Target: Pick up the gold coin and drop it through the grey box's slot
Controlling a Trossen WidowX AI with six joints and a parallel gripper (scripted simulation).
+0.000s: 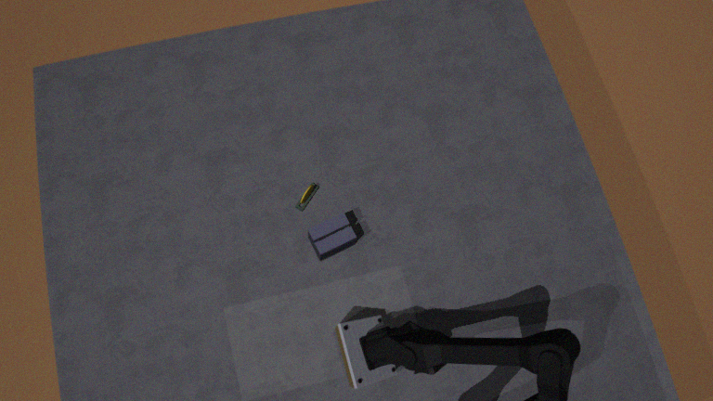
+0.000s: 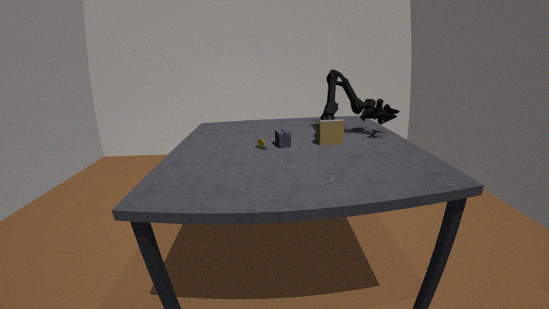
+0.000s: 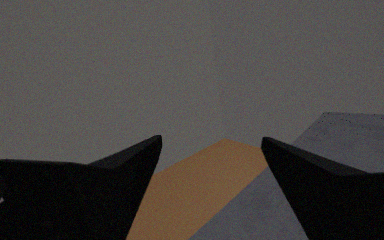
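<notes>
The thin gold coin is 77 cm ahead of my gripper tip and 12 cm below it.
</notes>
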